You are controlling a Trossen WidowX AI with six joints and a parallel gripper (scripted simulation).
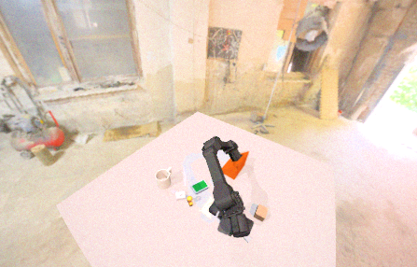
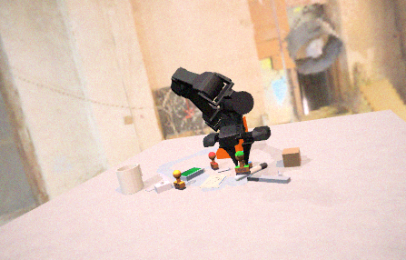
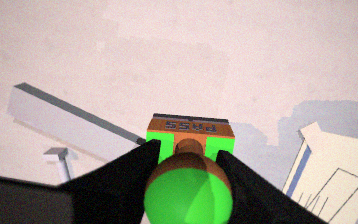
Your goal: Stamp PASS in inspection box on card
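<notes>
Now: the green ink pad 9 cm behind my gripper tip, 25 cm to the right of it and 6 cm below it. From my gripper tip the other things lie so: marker (11 cm behind, 1 cm to the right, 5 cm below); green stamp (right at my gripper tip); grey bar (4 cm behind, 6 cm to the left, 6 cm below).
</notes>
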